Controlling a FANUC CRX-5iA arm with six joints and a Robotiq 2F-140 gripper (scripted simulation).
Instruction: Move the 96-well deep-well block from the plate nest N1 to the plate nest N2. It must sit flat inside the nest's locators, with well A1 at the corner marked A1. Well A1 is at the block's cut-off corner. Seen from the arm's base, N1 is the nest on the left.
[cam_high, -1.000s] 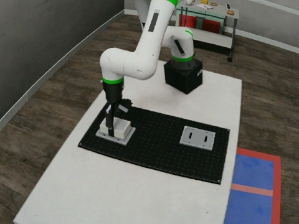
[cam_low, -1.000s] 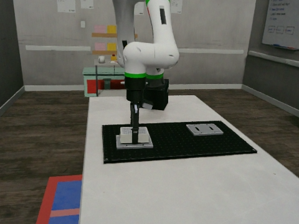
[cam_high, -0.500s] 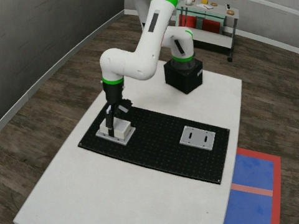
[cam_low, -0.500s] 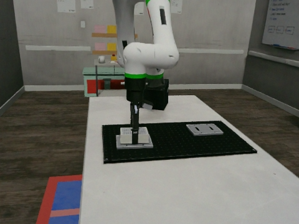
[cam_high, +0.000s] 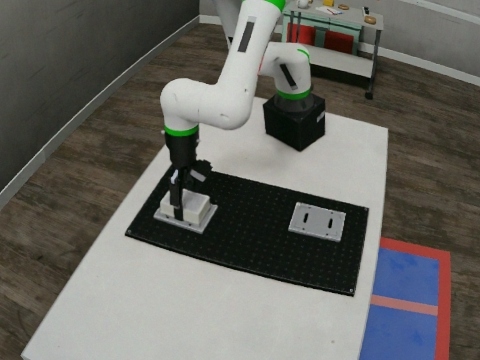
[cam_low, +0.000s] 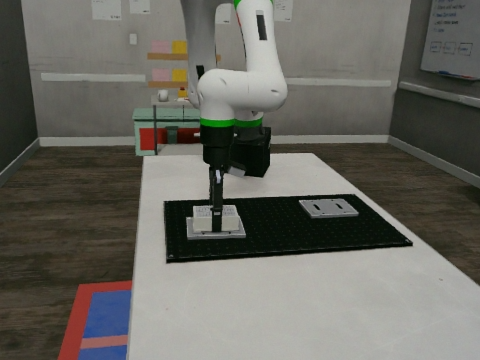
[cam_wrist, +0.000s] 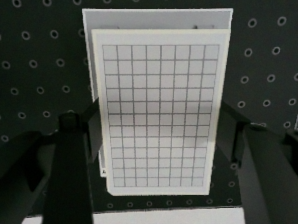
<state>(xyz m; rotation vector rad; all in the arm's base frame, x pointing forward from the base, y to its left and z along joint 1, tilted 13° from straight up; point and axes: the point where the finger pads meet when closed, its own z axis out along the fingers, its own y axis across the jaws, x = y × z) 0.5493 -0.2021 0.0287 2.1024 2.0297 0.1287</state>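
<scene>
Right now my hand is 10 mm above the white 96-well deep-well block. From my hand the other things lie so: grey plate nest (390 mm to the left, 100 mm behind, 40 mm below).
</scene>
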